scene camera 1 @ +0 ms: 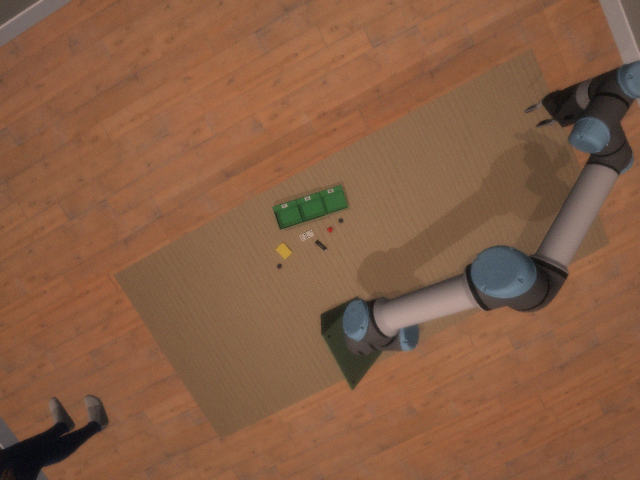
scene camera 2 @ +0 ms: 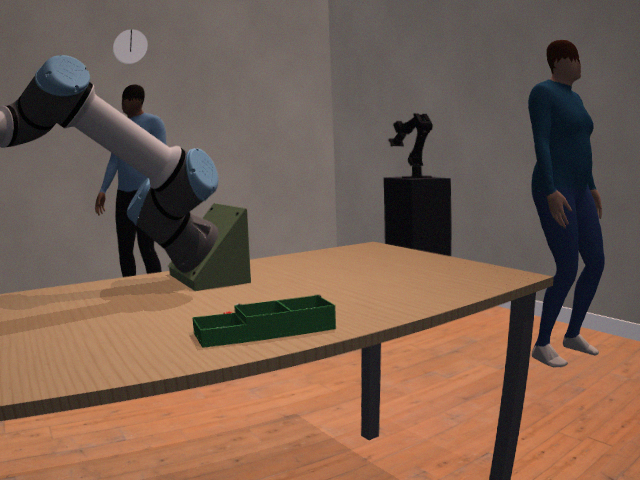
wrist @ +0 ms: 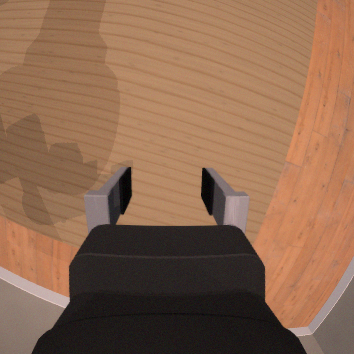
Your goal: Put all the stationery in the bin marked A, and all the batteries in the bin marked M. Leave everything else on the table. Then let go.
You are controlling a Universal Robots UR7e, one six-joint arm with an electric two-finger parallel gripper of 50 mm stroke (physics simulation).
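Places are measured from the arm's base along level axes (x ahead, y left, z up), in metres.
Pixels of known places: gripper, fingertip midpoint: point(scene camera 1: 533, 117) point(wrist: 166, 181); arm's base at its link origin: point(scene camera 2: 198, 249).
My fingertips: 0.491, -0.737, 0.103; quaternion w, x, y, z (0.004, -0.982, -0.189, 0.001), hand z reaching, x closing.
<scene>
Ahead of a thing's pixels: the offset from my fingertips to its top centre, as dx, dy, dz. "*": to the spot under its first point. Level surfaces: height alone.
A green three-compartment bin row @[* -0.016, +0.684, -0.181] point(scene camera 1: 323, 202) point(scene camera 2: 289, 323) stands on the table; its white labels show in scene camera 1, their letters too small to read. Near its open compartments lie a yellow square pad @[-0.126, +0.882, -0.178] point(scene camera 1: 283, 251), a white rectangle with dark marks @[* -0.104, +0.785, -0.181] point(scene camera 1: 306, 235), a short black stick-like item @[-0.159, +0.749, -0.174] point(scene camera 1: 321, 245), a small red item @[-0.116, +0.698, -0.172] point(scene camera 1: 329, 229), and two small dark items @[-0.100, +0.650, -0.179] point(scene camera 1: 340, 220) @[-0.173, +0.921, -0.179] point(scene camera 1: 279, 266). I cannot tell which are batteries. My gripper point(scene camera 1: 532, 118) point(wrist: 166, 181) is open and empty, far to the right of the bins, above the table's far end.
The arm's green wedge base point(scene camera 1: 342, 338) point(scene camera 2: 231, 258) stands on the table @[dz -0.188] point(scene camera 1: 206, 310) point(scene camera 2: 413, 279), across from the bins. The arm reaches out to the right in scene camera 1. Two people point(scene camera 2: 560, 124) point(scene camera 2: 135, 155) stand beyond the table. A black robot arm stands on a pedestal point(scene camera 2: 417, 214).
</scene>
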